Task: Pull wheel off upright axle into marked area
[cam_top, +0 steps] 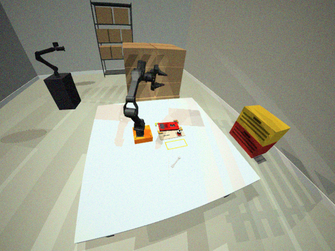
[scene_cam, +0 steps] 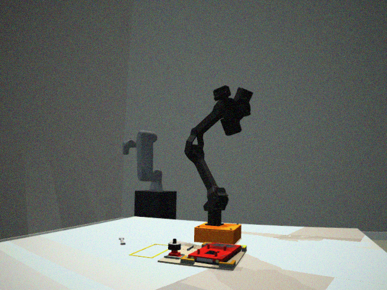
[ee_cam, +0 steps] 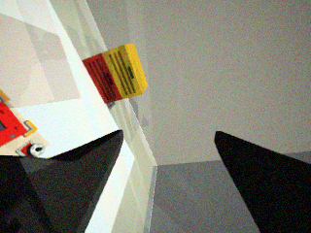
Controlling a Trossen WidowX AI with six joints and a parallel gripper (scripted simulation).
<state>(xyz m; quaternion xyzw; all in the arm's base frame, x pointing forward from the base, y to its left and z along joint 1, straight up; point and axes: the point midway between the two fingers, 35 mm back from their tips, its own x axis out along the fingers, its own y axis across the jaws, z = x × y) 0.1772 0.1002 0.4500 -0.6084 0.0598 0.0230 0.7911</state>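
My gripper tip is 460 mm above the wheel, 150 mm short of it and 80 mm to the left of it.
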